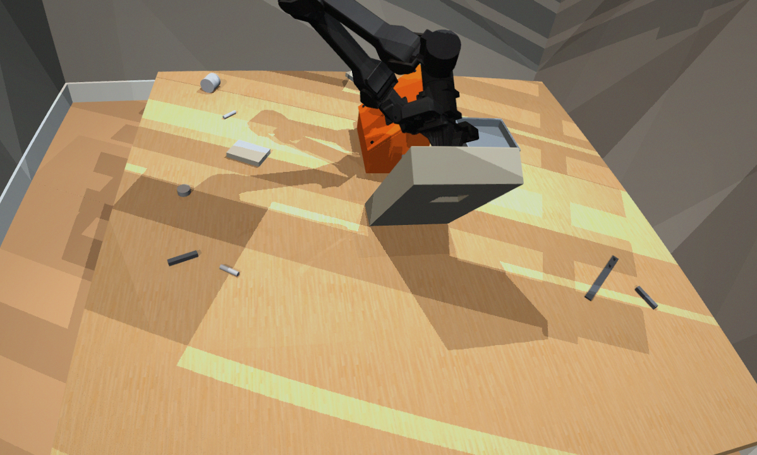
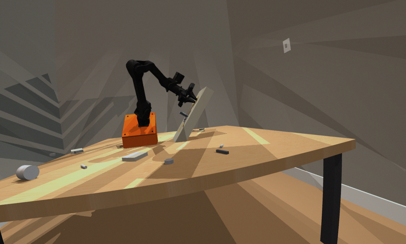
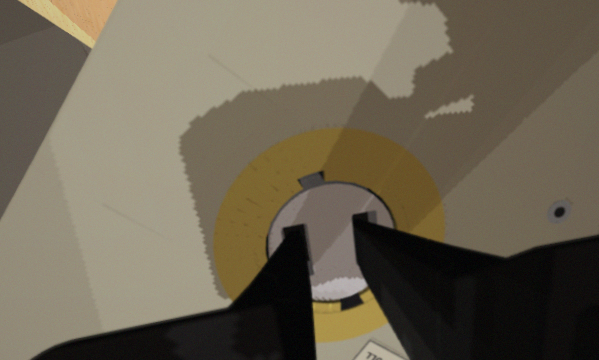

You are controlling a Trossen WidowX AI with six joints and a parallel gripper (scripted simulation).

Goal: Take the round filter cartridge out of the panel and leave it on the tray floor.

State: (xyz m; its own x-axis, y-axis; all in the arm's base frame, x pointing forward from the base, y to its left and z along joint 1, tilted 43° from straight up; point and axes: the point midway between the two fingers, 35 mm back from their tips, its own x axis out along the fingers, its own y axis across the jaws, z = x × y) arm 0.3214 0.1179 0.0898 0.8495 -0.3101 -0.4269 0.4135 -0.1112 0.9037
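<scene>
My gripper tip is 1 cm short of the round filter cartridge and 1 cm above it. From my gripper tip the other things lie so: beige service panel: 8 cm below, 4 cm behind; grey tray: 45 cm behind, 25 cm to the left, 23 cm below.
</scene>
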